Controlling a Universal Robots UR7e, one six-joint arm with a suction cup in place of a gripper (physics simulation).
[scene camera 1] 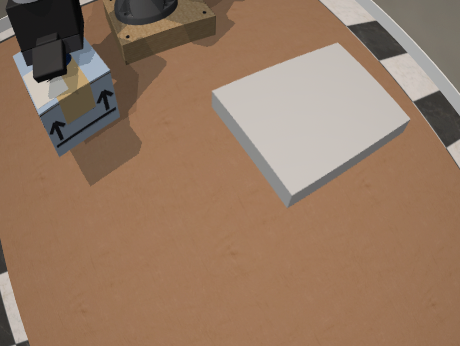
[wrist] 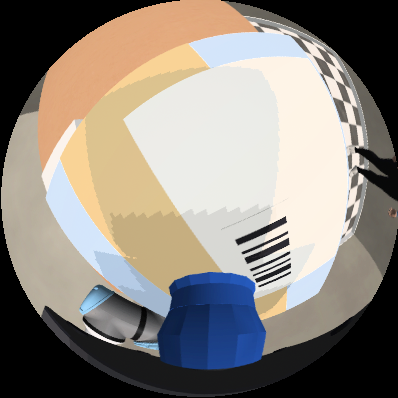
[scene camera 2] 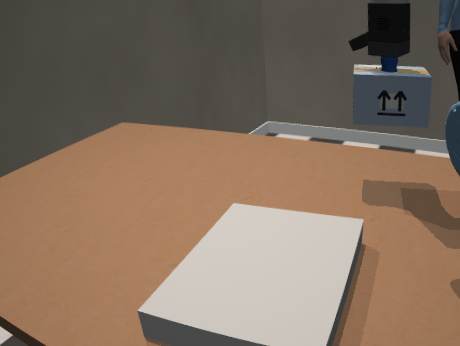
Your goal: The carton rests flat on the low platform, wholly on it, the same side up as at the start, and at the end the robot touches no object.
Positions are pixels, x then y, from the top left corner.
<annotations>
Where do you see a low platform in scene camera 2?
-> At 257,269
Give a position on a low platform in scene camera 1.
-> At 303,122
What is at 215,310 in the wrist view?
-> My suction cup.
</annotations>
